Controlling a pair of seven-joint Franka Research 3 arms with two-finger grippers.
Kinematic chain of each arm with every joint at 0, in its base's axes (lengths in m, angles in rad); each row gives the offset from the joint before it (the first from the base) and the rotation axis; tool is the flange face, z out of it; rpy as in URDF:
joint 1: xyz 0 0 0.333 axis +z
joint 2: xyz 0 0 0 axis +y
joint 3: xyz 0 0 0.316 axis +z
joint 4: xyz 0.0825 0 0 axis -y
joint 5: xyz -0.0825 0 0.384 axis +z
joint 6: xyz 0 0 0 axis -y
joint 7: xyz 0.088 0 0 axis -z
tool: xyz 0 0 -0.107 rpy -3.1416 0 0
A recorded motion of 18 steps. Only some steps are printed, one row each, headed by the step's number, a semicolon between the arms.
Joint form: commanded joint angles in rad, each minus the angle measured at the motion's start. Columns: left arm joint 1, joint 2, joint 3, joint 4, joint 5, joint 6, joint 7; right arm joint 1, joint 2, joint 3, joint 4, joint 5, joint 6, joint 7.
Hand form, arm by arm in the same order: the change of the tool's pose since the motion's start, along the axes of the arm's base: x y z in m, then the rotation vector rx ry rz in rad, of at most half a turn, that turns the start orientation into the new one. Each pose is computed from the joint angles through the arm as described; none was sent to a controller.
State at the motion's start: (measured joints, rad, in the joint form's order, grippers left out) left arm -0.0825 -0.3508 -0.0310 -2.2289 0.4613 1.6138 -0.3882; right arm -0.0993 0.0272 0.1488 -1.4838 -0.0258 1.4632 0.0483
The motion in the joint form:
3: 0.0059 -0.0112 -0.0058 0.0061 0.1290 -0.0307 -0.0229; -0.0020 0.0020 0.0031 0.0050 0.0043 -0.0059 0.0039
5: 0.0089 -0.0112 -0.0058 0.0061 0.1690 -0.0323 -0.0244; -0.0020 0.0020 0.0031 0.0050 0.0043 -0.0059 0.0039
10: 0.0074 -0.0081 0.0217 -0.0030 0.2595 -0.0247 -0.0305; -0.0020 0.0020 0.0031 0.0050 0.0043 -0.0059 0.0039
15: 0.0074 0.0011 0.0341 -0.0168 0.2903 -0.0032 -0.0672; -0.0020 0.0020 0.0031 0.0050 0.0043 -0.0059 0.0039
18: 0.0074 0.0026 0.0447 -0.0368 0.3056 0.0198 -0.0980; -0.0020 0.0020 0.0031 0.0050 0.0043 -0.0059 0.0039
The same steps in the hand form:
3: -0.0015 0.0130 0.0128 0.1343 -0.0171 -0.0035; -0.0001 0.0010 0.0007 0.0044 0.0030 -0.0027
5: -0.0006 0.0177 0.0151 0.1730 -0.0212 -0.0100; -0.0001 0.0010 0.0007 0.0044 0.0030 -0.0027
10: 0.0016 0.0366 0.0152 0.2496 -0.0259 -0.0126; -0.0001 0.0010 0.0007 0.0044 0.0030 -0.0027
15: 0.0043 0.0431 0.0075 0.2764 -0.0435 0.0040; -0.0001 0.0010 0.0007 0.0044 0.0030 -0.0027
18: 0.0042 0.0476 -0.0008 0.2870 -0.0589 0.0177; -0.0001 0.0010 0.0007 0.0044 0.0030 -0.0027

